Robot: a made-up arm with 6 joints. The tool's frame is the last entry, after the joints.
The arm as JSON. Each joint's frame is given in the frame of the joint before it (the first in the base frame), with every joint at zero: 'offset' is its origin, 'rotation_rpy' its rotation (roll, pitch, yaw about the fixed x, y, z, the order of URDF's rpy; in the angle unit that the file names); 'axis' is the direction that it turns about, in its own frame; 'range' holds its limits. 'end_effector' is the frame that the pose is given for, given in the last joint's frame.
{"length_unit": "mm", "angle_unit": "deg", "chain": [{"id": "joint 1", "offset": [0.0, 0.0, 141.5], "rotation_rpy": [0.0, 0.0, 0.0], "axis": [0.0, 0.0, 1.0], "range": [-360.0, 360.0]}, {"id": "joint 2", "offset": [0.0, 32.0, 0.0], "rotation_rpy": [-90.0, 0.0, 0.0], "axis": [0.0, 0.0, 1.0], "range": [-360.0, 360.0]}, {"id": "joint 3", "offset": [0.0, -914.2, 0.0], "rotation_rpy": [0.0, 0.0, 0.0], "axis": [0.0, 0.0, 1.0], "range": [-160.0, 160.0]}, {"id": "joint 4", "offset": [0.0, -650.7, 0.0], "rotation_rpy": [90.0, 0.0, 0.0], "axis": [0.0, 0.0, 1.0], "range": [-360.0, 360.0]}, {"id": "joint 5", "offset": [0.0, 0.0, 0.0], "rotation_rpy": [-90.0, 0.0, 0.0], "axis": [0.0, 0.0, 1.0], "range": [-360.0, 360.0]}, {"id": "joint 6", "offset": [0.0, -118.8, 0.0], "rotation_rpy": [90.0, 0.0, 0.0], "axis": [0.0, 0.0, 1.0], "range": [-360.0, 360.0]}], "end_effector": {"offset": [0.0, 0.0, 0.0], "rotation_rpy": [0.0, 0.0, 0.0]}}
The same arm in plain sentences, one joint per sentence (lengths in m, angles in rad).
The arm has six revolute joints in a row. What follows holds with every joint at zero, and every direction is one of the base frame's. Joint 1 sits 0.1415 m along +z from the base frame's origin and turns about +z, from -6.2832 to 6.2832 rad. Joint 2 sits 0.032 m along +y from joint 1 and turns about +y, from -6.2832 to 6.2832 rad. Joint 3 sits 0.9142 m along +z from joint 2 and turns about +y, from -2.7925 to 2.7925 rad. Joint 4 sits 0.6507 m along +z from joint 3 and turns about +z, from -6.2832 to 6.2832 rad. Joint 5 sits at the same point as joint 4 and turns about +y, from -6.2832 to 6.2832 rad. Joint 6 sits 0.1188 m along +z from joint 5 and turns about +z, from -6.2832 to 6.2832 rad. The tool frame, which is the frame that the pose is given for, sits at the same point as joint 6; its axes are parallel to the base frame's.
